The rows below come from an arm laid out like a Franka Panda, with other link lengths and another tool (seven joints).
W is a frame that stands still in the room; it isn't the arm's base.
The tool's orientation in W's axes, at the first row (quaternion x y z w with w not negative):
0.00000 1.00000 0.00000 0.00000
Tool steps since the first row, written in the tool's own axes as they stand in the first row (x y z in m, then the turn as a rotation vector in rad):
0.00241 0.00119 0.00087 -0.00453 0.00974 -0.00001
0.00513 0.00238 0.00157 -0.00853 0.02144 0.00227
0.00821 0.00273 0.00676 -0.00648 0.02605 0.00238
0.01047 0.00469 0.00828 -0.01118 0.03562 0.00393
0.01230 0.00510 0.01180 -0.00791 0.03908 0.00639
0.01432 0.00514 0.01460 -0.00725 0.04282 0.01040
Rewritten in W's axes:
-0.00241 0.00119 -0.00087 0.00453 0.00974 0.00001
-0.00513 0.00238 -0.00157 0.00853 0.02144 -0.00227
-0.00821 0.00273 -0.00676 0.00648 0.02605 -0.00238
-0.01047 0.00469 -0.00828 0.01118 0.03562 -0.00393
-0.01230 0.00510 -0.01180 0.00791 0.03908 -0.00639
-0.01432 0.00514 -0.01460 0.00725 0.04282 -0.01040

